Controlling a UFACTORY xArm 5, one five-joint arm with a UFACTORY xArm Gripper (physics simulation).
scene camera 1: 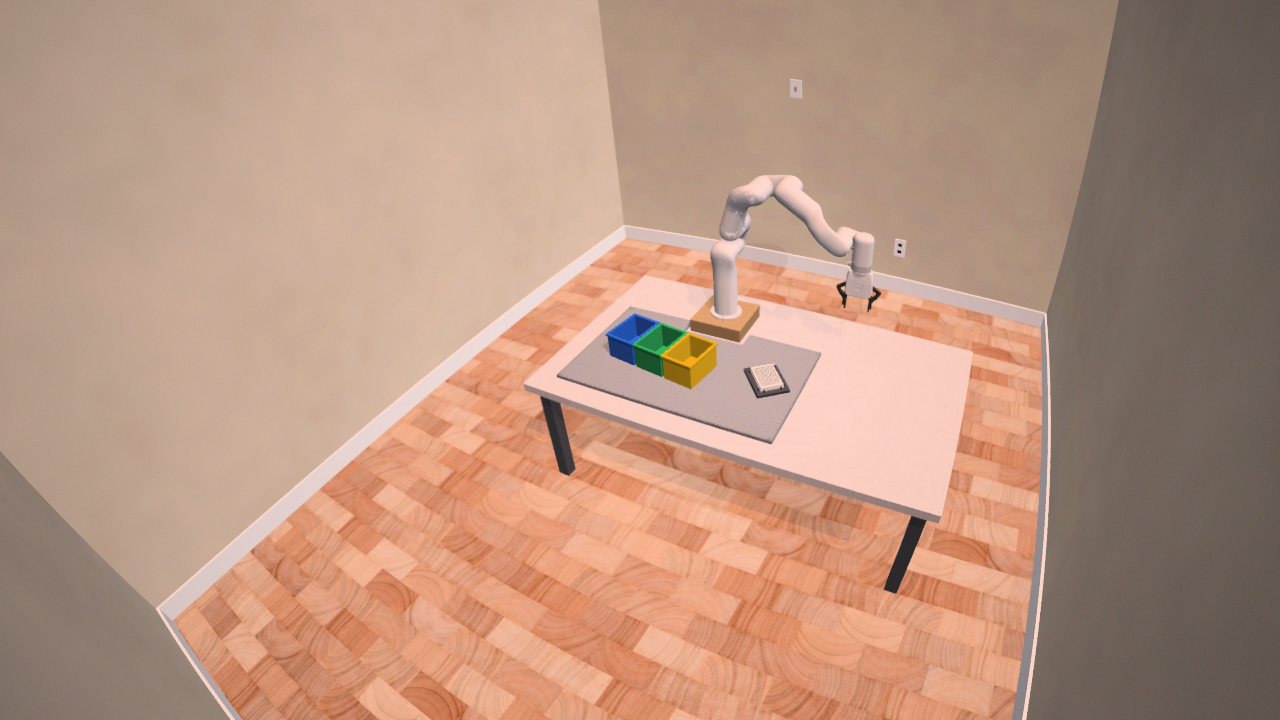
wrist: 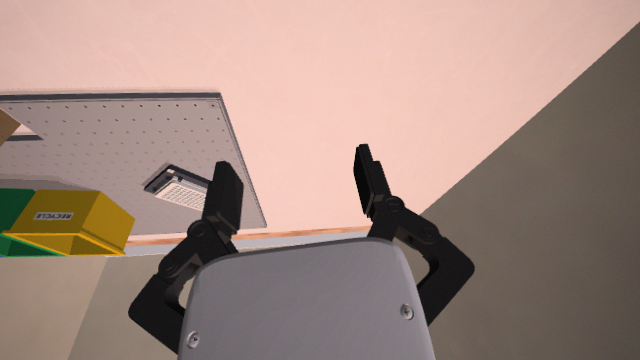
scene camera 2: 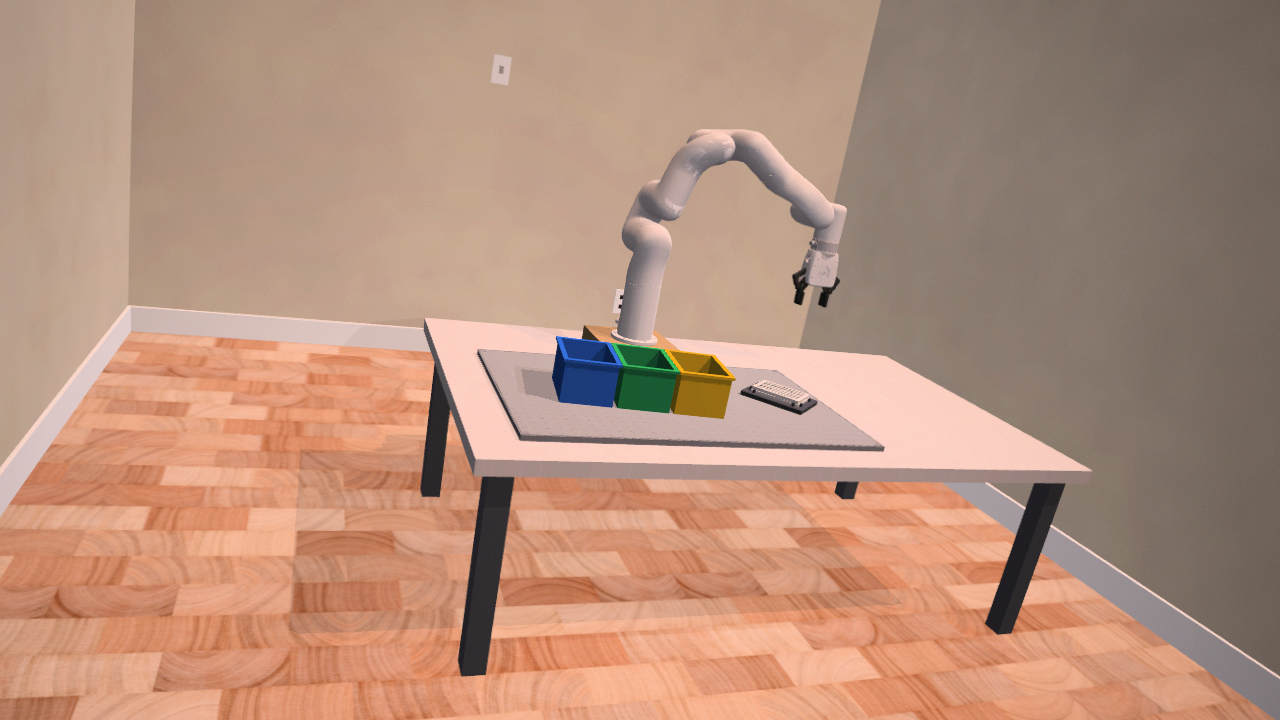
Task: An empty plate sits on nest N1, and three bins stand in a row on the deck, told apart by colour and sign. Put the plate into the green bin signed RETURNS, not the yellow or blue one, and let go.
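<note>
A white plate sits on the dark nest on the right part of the deck. The green bin stands between the blue bin and the yellow bin. The yellow bin's sign reads RECYCLE in the wrist view; the green bin's sign cannot be read. My gripper is open and empty, high above the table and well apart from the plate and bins.
The grey perforated deck lies on the pale table. The arm's base stands on a wooden block behind the deck. The bins stand close together in a row. Walls surround the table.
</note>
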